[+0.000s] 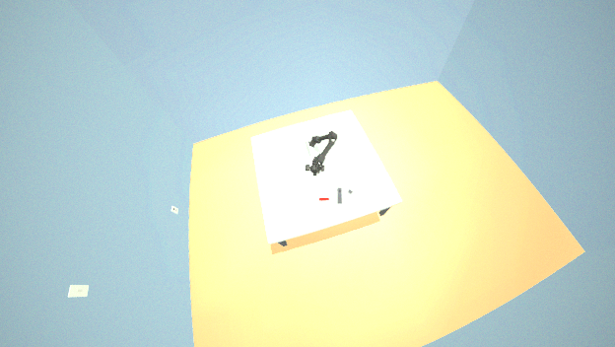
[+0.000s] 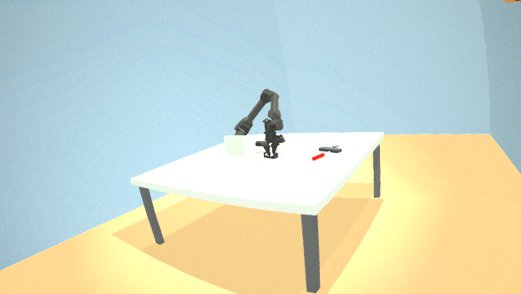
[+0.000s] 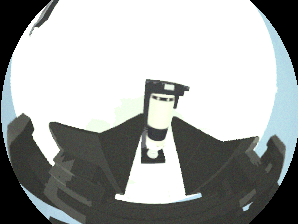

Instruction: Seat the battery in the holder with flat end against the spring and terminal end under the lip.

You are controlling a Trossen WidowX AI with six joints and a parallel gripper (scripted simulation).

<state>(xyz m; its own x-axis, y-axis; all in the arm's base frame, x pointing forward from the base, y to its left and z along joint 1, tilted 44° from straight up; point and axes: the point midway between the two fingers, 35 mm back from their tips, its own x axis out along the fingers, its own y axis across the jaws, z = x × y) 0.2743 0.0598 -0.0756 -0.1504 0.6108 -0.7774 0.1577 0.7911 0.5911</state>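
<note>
Now: the battery 10 mm above my gripper tip.
</note>
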